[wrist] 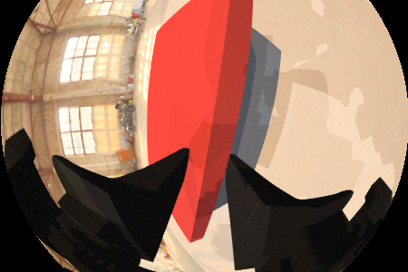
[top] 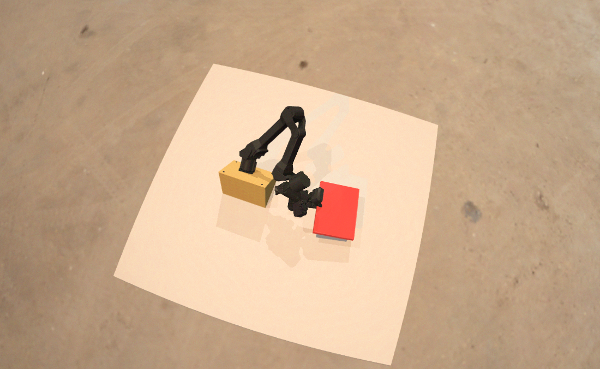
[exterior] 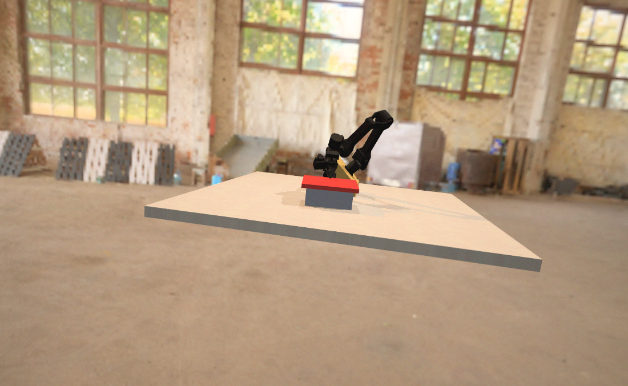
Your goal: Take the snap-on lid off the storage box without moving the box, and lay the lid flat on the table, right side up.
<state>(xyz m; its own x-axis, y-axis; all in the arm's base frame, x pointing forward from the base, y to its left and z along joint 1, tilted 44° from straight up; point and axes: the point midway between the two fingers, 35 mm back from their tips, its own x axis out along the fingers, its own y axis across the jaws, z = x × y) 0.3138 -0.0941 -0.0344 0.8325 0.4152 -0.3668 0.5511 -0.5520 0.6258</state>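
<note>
The red lid lies 8 cm ahead of my gripper tip. Also, from my gripper tip: grey storage box (8 cm ahead, 5 cm below).
</note>
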